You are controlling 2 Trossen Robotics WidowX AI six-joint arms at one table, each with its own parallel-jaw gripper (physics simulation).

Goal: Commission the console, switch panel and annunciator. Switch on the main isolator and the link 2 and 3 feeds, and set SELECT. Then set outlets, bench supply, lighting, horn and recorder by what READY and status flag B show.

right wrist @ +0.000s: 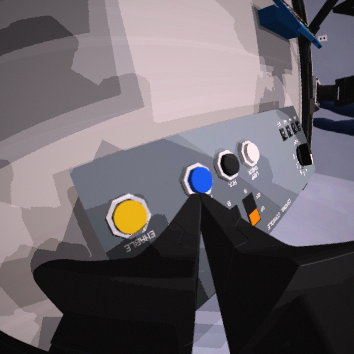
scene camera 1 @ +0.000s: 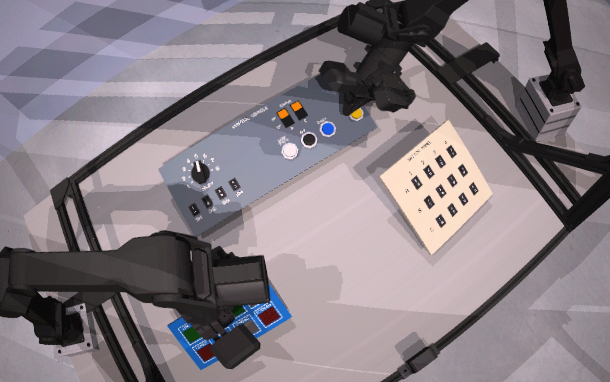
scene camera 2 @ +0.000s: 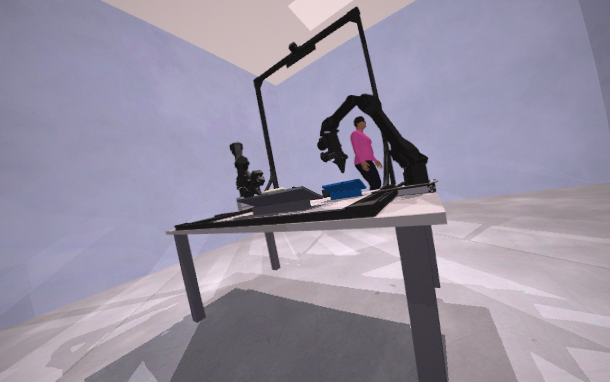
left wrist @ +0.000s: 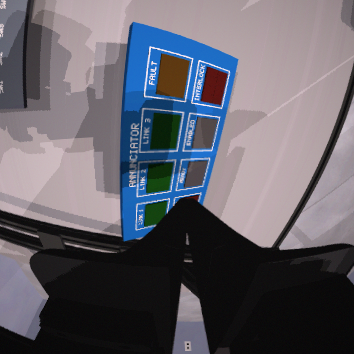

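Pixels of known places: left gripper, fingertip midpoint: [right wrist: 332, 10] [scene camera 1: 215, 322] [scene camera 2: 343, 173] [left wrist: 185, 204]; right gripper, fingertip midpoint: [right wrist: 197, 199] [scene camera 1: 344, 114]; left arm's base, link origin: [right wrist: 317, 92] [scene camera 1: 70, 329] [scene camera 2: 417, 183]; right arm's base, link origin: [scene camera 1: 555, 92].
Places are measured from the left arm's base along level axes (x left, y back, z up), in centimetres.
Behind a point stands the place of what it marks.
Observation:
The grey console [scene camera 1: 250, 160] {x 20.9, y -48.2, z 3.5 cm} [right wrist: 150, 155] {x 20.2, y -67.5, z 1.3 cm} has its SELECT knob [scene camera 1: 200, 172] {x 20.3, y -38.8, z 6.4 cm} pointing near 5. Both status flags show orange at their upper ends in scene camera 1. The blue annunciator [scene camera 1: 280, 302] {x -6.1, y -45.6, z 2.3 cm} [scene camera 2: 345, 190] {x -8.3, y -36.3, z 0.9 cm} [left wrist: 165, 42] {x -2.7, y -44.0, z 4.3 cm} shows dark green LINK 1, 2 and 3, brown FAULT, dark red INTERLOCK, grey READY and ENABLED. The cream switch panel [scene camera 1: 407, 197] {x 2.8, y -71.5, z 6.3 cm} has three rows of black rockers; their positions are too small to read. My left gripper [scene camera 2: 343, 170] {x -8.0, y -35.4, z 9.6 cm} [left wrist: 185, 204] {x -8.0, y -35.4, z 9.6 cm} is shut, empty, above the annunciator. My right gripper [scene camera 1: 350, 111] {x 22.1, y -67.3, z 6.6 cm} [right wrist: 197, 199] {x 22.1, y -67.3, z 6.6 cm} is shut, empty, above the console beside the yellow ENABLE button [scene camera 1: 356, 114] {x 23.4, y -70.1, z 3.4 cm} [right wrist: 130, 216] {x 23.8, y -70.3, z 3.5 cm}.
The blue button [scene camera 1: 328, 128] {x 22.2, y -63.9, z 3.5 cm} [right wrist: 201, 180] {x 22.3, y -64.0, z 3.5 cm}, black button [scene camera 1: 309, 139] {x 21.1, y -59.8, z 3.5 cm} [right wrist: 229, 164] {x 21.3, y -60.2, z 3.5 cm} and white button [scene camera 1: 289, 150] {x 20.2, y -55.6, z 3.5 cm} [right wrist: 251, 153] {x 20.4, y -56.1, z 3.5 cm} line the console. Four small switches sit near the knob. A black frame surrounds the table. A person in pink [scene camera 2: 362, 147] stands behind the table.

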